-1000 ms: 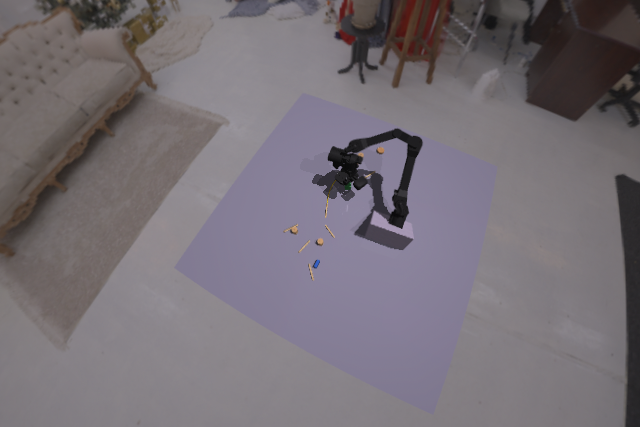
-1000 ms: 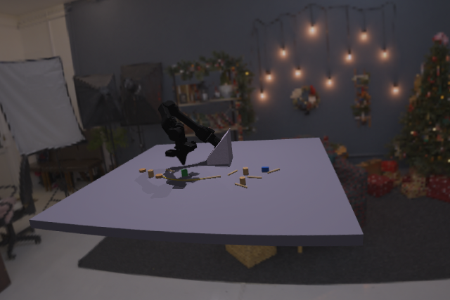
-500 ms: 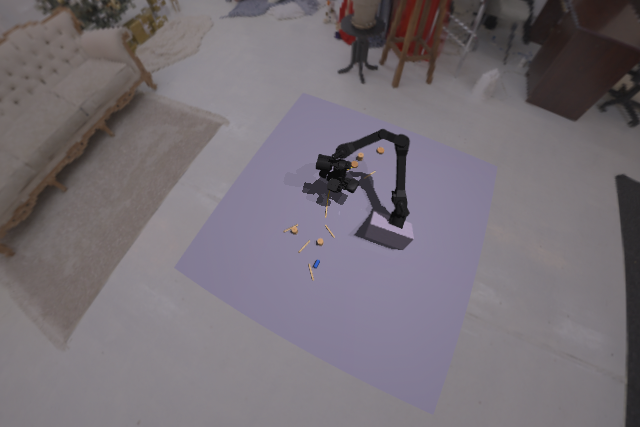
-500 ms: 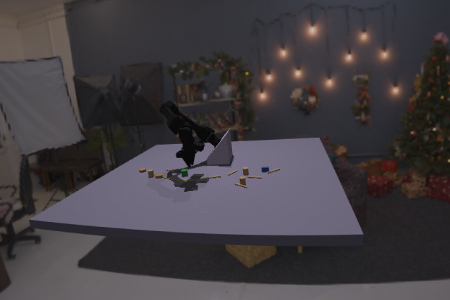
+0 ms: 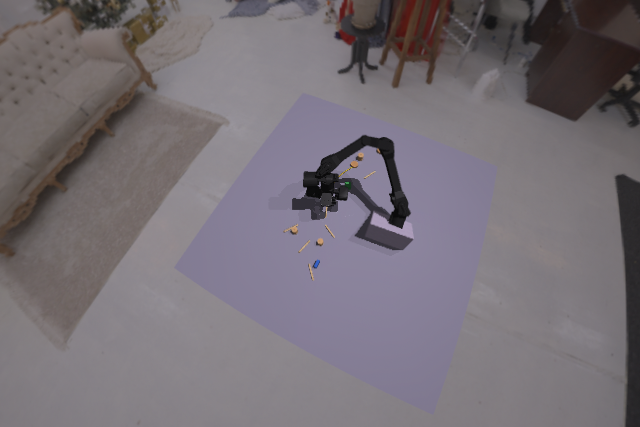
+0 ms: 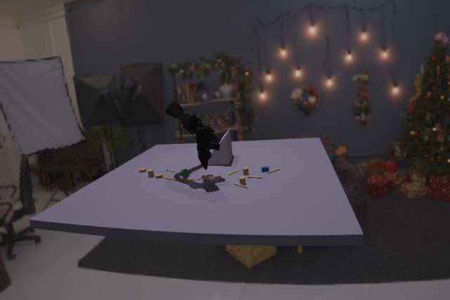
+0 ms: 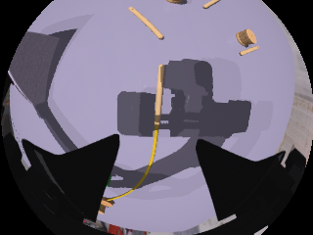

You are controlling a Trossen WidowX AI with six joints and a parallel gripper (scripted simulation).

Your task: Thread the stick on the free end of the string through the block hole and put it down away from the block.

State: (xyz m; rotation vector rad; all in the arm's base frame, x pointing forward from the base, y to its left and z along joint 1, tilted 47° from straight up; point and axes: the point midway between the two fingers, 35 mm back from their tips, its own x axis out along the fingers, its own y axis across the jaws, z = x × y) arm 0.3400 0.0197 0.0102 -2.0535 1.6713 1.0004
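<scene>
My gripper tip is 60 mm above the thin wooden stick, 20 mm to the right of it and 10 mm past it. Round my gripper tip: round wooden button 280 mm to the right, 50 mm below, 30 mm behind; blue block 290 mm to the left, 90 mm behind, 50 mm below; green block 140 mm to the right, 50 mm below, 50 mm behind.
</scene>
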